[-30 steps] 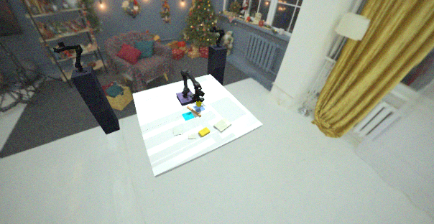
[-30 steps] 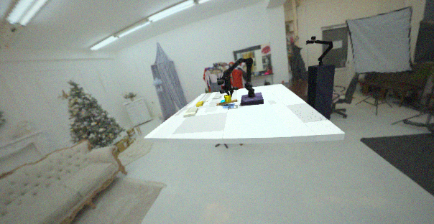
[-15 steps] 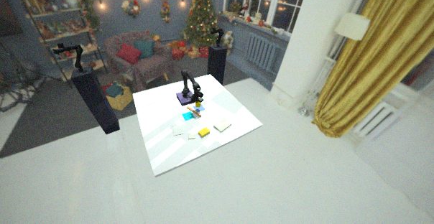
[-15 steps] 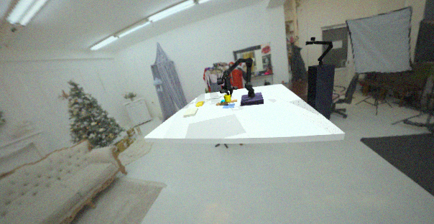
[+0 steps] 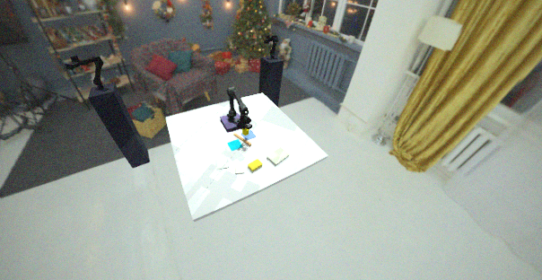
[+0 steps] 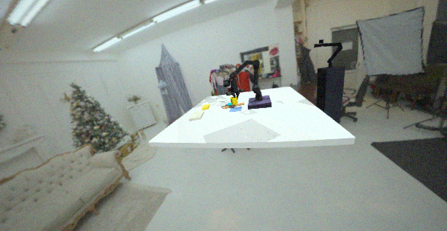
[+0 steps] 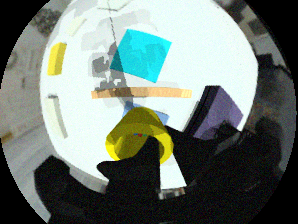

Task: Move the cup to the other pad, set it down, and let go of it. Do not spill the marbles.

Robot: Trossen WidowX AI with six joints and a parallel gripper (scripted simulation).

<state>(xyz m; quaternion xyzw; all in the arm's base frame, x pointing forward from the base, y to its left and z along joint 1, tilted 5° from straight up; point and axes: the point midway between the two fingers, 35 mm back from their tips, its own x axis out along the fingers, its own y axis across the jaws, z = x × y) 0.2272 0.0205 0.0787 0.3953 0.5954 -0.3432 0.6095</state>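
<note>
Now: gripper tip 5 cm short of the wooden stick, 4 cm to the left of it and 8 cm above it. Round my gripper tip: cream slab (41 cm ahead, 15 cm to the left, 7 cm below); yellow cup (2 cm ahead, 1 cm to the left).
</note>
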